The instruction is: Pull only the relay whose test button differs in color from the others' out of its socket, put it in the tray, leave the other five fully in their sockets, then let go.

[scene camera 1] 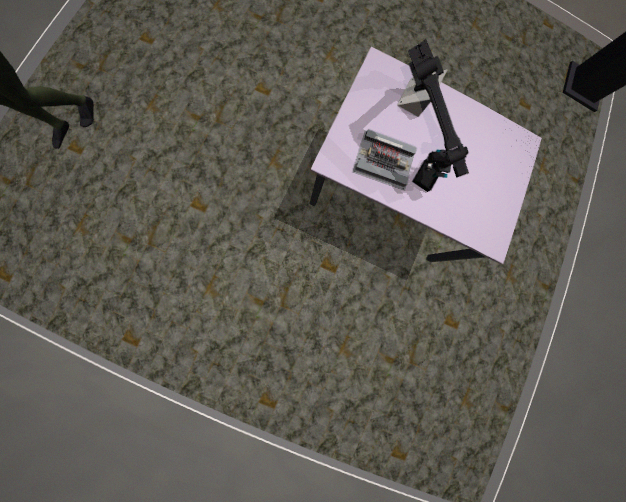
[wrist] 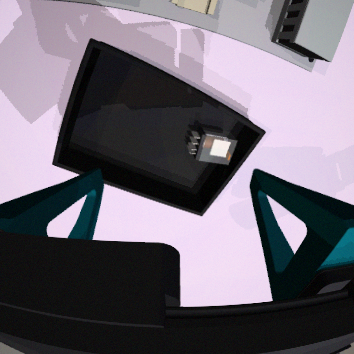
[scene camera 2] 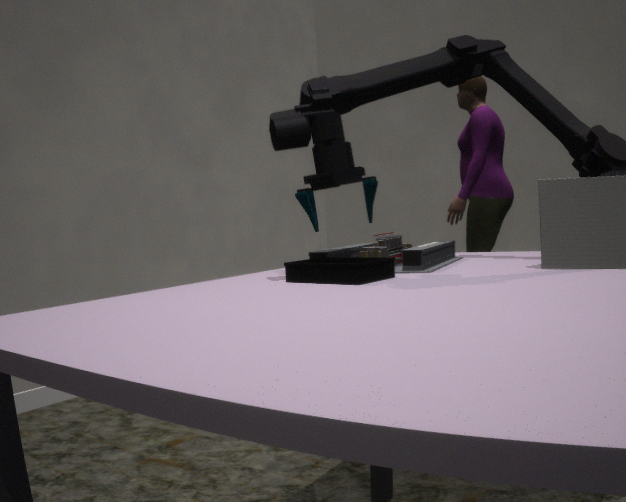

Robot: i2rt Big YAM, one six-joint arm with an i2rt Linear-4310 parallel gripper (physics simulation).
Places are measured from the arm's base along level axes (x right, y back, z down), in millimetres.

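Pixels of known places: gripper, fingertip midpoint: [scene camera 1: 433,167] [wrist: 176,176] [scene camera 2: 343,227]; arm's base at its link origin: [scene camera 2: 612,212].
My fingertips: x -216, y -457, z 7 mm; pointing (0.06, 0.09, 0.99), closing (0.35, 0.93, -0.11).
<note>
For each thing: its top centre in the pictures, then the offset to it from my fingertips. "spot": a spot on its surface instead.
- clear-cased relay at its top centre: [wrist: 213,149] dx -2, dy +47, dz +69 mm
- black tray at its top centre: [wrist: 157,146] [scene camera 2: 339,260] [scene camera 1: 429,173] dx -10, dy -7, dz +57 mm
- long duct at its top centre: [scene camera 2: 346,247] [scene camera 1: 383,172] dx +240, dy -130, dz +50 mm
- duct's end at a spot on its surface: [wrist: 315,30] spot: dx +128, dy +73, dz +50 mm
A clear-cased relay [wrist: 217,148] with a small orange spot lies on its side in the right end of the black tray [scene camera 1: 427,179] [scene camera 2: 334,272] [wrist: 125,135] in the wrist view, its metal pins pointing left. My gripper [scene camera 1: 441,163] [scene camera 2: 343,226] [wrist: 176,176] is wide open and empty, above the tray, with its teal fingertips apart from the tray and the relay. The row of relays and sockets [scene camera 1: 384,155] [scene camera 2: 389,240] stands on the panel beside the tray; it is too small to tell each relay's seating or button colour.
The grey panel carries a long duct [scene camera 1: 381,172] on its near side and another duct [scene camera 2: 428,256] opposite. A duct's end [wrist: 315,30] shows at top right in the wrist view. The arm's grey base stand [scene camera 2: 580,224] is at the right in scene camera 2. A person [scene camera 2: 485,156] stands beyond the table.
</note>
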